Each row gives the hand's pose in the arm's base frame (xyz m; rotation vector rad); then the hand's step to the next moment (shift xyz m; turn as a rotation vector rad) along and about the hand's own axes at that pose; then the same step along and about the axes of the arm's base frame.
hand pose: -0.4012 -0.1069 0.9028 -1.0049 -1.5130 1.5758
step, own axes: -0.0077 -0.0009 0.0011 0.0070 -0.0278 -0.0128
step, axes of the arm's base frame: 0.0024 -0.0073 0.0013 0.0080 0.0133 0.0273
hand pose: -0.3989 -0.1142 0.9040 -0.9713 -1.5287 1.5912
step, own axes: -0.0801 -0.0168 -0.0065 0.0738 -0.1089 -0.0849
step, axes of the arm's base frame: 0.0426 -0.0673 0.0199 0.0407 0.1093 0.1045
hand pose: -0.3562 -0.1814 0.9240 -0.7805 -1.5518 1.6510
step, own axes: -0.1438 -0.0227 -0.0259 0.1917 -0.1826 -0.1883
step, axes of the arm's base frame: 0.1030 -0.1053 0.0131 0.0688 0.2652 0.1745
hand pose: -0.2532 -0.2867 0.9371 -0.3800 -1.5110 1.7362
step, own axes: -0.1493 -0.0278 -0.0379 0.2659 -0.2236 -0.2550
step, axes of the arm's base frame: 0.1319 -0.0811 -0.0228 0.0806 0.3641 0.2159
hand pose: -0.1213 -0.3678 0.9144 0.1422 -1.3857 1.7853
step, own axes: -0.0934 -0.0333 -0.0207 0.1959 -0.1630 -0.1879
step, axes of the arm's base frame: 0.0895 -0.0325 -0.0347 0.0583 0.2683 0.1578
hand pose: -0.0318 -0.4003 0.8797 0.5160 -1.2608 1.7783
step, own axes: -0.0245 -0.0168 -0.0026 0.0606 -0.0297 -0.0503
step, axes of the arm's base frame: 0.0275 -0.0060 -0.0100 -0.0004 0.0737 0.0407
